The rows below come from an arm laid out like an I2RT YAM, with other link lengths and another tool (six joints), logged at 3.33 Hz.
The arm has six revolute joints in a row. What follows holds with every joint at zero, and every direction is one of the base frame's. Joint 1 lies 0.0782 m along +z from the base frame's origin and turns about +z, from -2.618 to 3.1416 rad. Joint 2 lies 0.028 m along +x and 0.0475 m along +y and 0.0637 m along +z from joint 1 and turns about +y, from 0 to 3.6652 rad. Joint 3 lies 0.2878 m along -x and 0.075 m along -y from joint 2 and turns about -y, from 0 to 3.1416 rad. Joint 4 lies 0.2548 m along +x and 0.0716 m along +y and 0.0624 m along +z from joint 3 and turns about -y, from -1.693 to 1.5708 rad. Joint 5 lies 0.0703 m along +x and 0.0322 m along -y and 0.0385 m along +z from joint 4 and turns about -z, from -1.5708 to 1.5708 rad. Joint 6 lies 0.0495 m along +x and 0.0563 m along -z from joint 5 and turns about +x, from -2.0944 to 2.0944 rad. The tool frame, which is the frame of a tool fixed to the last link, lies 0.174 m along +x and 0.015 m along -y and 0.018 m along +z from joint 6; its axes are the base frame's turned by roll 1.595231, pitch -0.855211 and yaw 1.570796 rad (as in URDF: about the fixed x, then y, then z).
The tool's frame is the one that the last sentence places.
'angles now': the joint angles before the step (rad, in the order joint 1, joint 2, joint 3, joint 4, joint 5, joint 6). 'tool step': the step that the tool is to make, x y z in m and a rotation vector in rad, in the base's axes. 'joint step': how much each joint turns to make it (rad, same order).
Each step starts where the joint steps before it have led.
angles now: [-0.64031 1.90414 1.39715 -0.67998 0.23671 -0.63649]
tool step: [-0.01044 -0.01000 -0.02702 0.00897 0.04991 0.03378]
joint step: [-0.03395 0.04576 -0.02976 0.04768 -0.00267 -0.07362]
